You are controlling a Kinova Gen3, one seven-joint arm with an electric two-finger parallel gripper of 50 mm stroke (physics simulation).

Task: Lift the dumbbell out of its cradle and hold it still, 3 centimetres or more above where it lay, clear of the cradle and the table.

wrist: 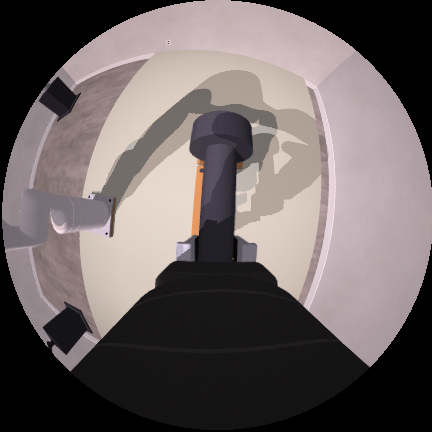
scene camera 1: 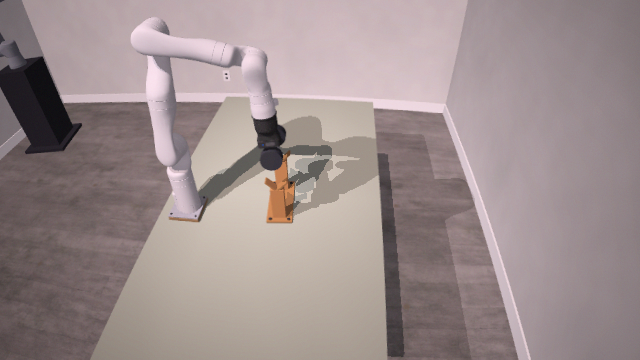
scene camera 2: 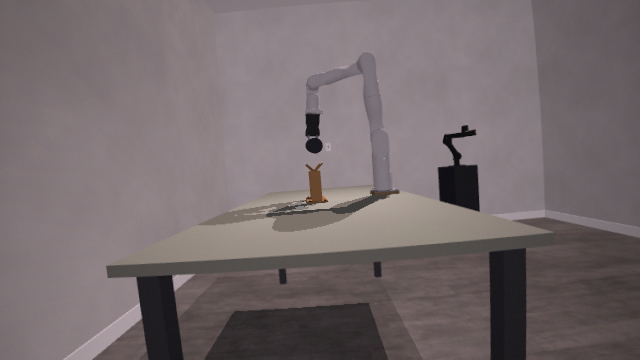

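Where they show: gripper, between the fingertips: [wrist: 215, 244]; arm's base, origin of its link: [wrist: 98, 214] [scene camera 1: 190, 205] [scene camera 2: 382, 189].
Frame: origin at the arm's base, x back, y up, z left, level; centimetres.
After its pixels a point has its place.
The dark dumbbell [scene camera 1: 271, 158] @[y 28.5, x -36.1, z -8.7 cm] [scene camera 2: 314, 145] @[y 25.5, x -37.6, z 10.8 cm] [wrist: 220, 175] @[y 28.0, x -36.8, z 3.7 cm] is up in the air above the orange cradle [scene camera 1: 278, 202] @[y 7.1, x -36.9, z -8.0 cm] [scene camera 2: 315, 186] @[y 5.7, x -38.7, z 11.3 cm] [wrist: 196, 205] @[y -1.4, x -33.5, z 2.0 cm]. In the scene camera 2 view a clear gap shows between the dumbbell's round end and the cradle's V-shaped top. My gripper [wrist: 215, 244] @[y 25.7, x -36.4, z -3.6 cm] is shut on the dumbbell's handle, with one finger on each side of it. The handle runs away from the fingers to a thick round head in the wrist view. The fingers are mostly hidden behind the dumbbell's end in both scene views. The cradle stands upright on the table.
The pale green table [scene camera 1: 250, 300] @[y -2.2, x -26.5, z -43.2 cm] [scene camera 2: 330, 255] @[y -2.8, x -47.9, z 88.9 cm] bears the cradle and the arm's base plate [scene camera 1: 186, 216] @[y 0.0, x 0.5, z -6.0 cm] [scene camera 2: 384, 192] @[y -1.0, x -1.5, z 6.2 cm], which stands to one side of the cradle. A black pedestal [scene camera 1: 37, 105] [scene camera 2: 458, 187] stands on the floor away from the table. Walls stand around.
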